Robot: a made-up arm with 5 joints. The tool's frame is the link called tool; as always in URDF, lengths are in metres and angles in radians. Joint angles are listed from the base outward. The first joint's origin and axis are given. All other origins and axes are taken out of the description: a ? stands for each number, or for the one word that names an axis. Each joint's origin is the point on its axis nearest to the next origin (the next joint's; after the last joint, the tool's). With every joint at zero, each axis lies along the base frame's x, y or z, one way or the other. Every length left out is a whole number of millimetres.
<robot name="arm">
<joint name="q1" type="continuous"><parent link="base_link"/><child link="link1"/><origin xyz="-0.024 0.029 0.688"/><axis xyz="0 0 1"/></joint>
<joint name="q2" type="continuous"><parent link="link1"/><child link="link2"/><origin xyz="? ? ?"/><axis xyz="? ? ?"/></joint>
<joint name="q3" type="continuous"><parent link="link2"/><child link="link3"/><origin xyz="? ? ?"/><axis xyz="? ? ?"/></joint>
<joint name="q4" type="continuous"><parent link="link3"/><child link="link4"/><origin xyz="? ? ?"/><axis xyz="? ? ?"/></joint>
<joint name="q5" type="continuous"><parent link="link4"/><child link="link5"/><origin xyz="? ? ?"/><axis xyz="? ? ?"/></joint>
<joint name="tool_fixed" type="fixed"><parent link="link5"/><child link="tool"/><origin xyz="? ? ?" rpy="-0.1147 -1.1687 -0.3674"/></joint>
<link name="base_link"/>
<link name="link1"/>
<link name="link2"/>
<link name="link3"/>
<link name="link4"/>
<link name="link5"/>
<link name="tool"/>
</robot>
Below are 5 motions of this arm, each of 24 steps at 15 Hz.
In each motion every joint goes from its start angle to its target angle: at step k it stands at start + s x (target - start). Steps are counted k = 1, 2, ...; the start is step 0. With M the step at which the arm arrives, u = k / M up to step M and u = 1 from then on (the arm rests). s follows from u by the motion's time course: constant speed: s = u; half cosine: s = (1 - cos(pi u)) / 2; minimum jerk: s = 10 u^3 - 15 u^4 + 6 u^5.
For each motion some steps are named. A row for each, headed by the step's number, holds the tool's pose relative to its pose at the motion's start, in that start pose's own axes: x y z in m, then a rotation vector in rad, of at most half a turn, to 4 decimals.
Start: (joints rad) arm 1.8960 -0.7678 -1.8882 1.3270 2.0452
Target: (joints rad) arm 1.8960 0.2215 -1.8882 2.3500 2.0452
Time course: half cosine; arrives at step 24
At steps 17, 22, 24:
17: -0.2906 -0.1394 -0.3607 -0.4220 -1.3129 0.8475
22: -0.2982 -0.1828 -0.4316 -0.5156 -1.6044 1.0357
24: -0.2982 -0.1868 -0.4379 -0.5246 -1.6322 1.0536

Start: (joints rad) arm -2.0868 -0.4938 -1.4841 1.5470 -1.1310
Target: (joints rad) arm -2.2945 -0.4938 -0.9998 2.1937 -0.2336
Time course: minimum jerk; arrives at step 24
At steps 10, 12, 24:
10: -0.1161 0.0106 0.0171 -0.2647 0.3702 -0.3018
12: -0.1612 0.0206 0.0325 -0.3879 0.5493 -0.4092
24: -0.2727 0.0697 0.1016 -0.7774 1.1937 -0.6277

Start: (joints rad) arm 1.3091 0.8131 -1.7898 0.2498 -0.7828
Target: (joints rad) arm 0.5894 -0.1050 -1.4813 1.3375 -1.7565
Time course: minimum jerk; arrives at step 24
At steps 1, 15, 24:
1: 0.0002 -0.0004 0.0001 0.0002 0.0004 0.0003
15: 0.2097 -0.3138 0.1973 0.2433 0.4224 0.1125
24: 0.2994 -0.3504 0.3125 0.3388 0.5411 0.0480

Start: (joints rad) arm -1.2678 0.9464 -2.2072 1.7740 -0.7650
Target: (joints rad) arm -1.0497 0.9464 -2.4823 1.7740 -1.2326
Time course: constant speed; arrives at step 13
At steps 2, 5, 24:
2: 0.0212 0.0216 0.0046 0.0808 -0.0395 0.0652
5: 0.0512 0.0557 0.0137 0.2022 -0.0958 0.1659
24: 0.1191 0.1548 0.0506 0.5244 -0.2298 0.4501

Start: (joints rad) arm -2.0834 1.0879 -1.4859 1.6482 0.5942
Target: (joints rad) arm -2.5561 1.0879 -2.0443 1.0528 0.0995
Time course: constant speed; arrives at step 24
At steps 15, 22, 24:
15: 0.2409 -0.1024 -0.0586 0.3615 -0.2564 -0.6169
22: 0.3317 -0.2081 -0.1000 0.4205 -0.4708 -0.8753
24: 0.3525 -0.2443 -0.1125 0.4223 -0.5417 -0.9419

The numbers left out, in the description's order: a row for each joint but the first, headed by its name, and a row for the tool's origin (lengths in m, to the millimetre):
q2: xyz 0.017 0.02 0, axis 0 1 0
q3: xyz 0.018 0 0.216, axis 0 1 0
q4: xyz 0.108 0 -0.416, axis 0 1 0
q5: xyz 0.098 0 -0.135, axis 0 0 -1
tool: xyz -0.003 -0.011 0

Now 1 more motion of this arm.
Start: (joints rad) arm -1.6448 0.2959 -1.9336 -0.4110 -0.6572
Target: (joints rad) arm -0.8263 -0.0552 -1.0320 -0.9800 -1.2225
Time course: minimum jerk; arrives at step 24
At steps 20, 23, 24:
20: 0.2823 0.3592 0.1299 0.3679 -0.3279 -0.5130
23: 0.2977 0.3651 0.1355 0.3777 -0.3456 -0.5290
24: 0.2980 0.3652 0.1356 0.3779 -0.3460 -0.5293

